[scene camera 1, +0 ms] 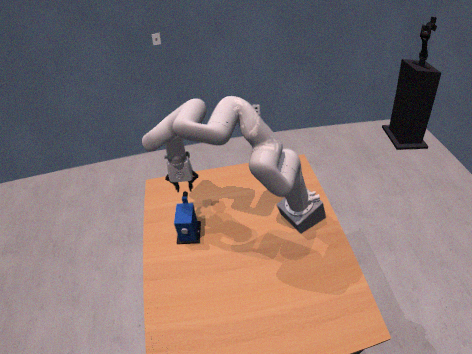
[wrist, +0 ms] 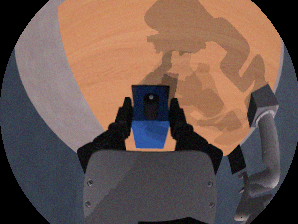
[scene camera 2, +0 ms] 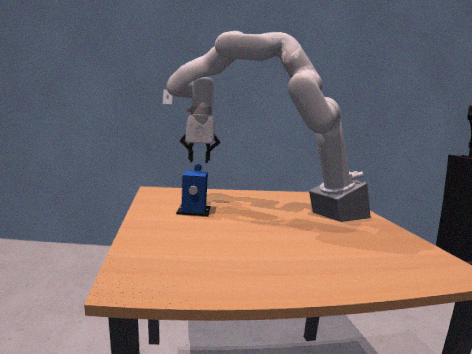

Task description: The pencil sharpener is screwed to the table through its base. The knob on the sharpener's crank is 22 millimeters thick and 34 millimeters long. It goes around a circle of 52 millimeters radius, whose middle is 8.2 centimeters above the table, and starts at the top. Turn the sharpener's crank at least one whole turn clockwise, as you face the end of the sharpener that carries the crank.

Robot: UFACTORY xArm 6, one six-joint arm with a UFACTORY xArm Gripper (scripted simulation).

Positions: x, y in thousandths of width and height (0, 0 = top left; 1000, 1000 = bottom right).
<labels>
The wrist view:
my gripper: 505, 471
blue pencil sharpener: 488, 609
</labels>
